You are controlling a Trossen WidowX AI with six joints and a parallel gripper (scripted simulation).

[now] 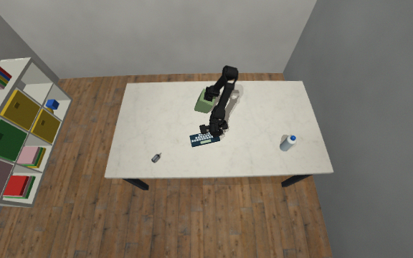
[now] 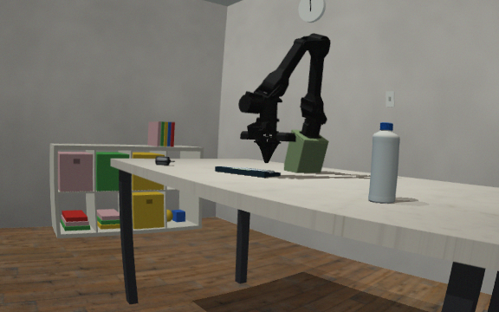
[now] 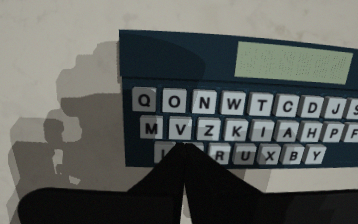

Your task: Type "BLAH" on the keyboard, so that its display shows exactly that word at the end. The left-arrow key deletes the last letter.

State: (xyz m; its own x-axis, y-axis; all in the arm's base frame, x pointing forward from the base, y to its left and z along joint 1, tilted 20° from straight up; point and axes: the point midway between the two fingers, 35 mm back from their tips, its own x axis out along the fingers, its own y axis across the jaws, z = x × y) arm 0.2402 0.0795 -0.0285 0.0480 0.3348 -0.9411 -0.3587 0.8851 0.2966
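My hand is 140 mm to the left of the left-arrow key, 70 mm short of it and 60 mm above it. The rest, counted from my hand: dark grey object 370 mm to the right, 230 mm ahead, 60 mm below; white bottle 520 mm to the left, 40 mm ahead.
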